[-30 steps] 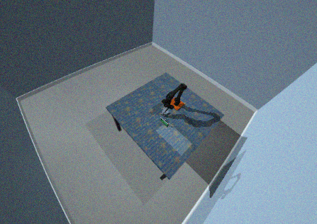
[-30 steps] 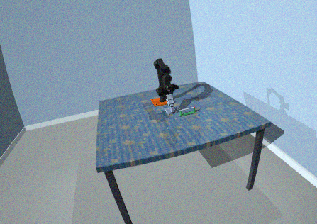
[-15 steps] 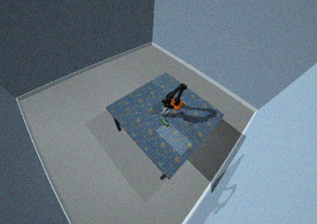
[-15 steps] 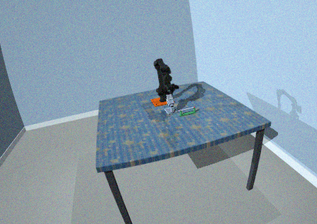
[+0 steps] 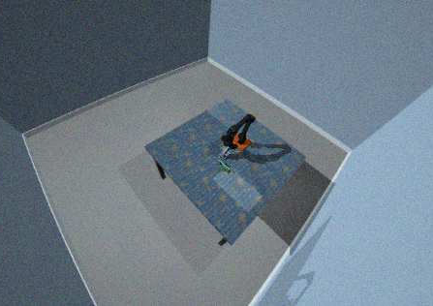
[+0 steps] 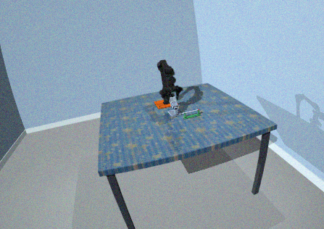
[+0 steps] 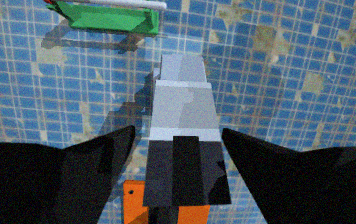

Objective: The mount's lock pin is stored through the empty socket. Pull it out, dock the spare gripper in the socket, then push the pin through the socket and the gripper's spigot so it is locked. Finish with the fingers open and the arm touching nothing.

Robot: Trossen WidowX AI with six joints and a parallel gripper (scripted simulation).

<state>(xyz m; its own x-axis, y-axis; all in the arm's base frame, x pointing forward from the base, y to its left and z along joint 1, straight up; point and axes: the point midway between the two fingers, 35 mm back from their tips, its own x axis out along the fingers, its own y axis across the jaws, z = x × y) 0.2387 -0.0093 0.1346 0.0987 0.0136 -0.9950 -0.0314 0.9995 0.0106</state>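
The spare gripper lies 1 cm ahead of my gripper tip. From my gripper tip the other things lie so: green piece 14 cm ahead, 11 cm to the left, 9 cm below; gripper socket 4 cm ahead, 6 cm below.
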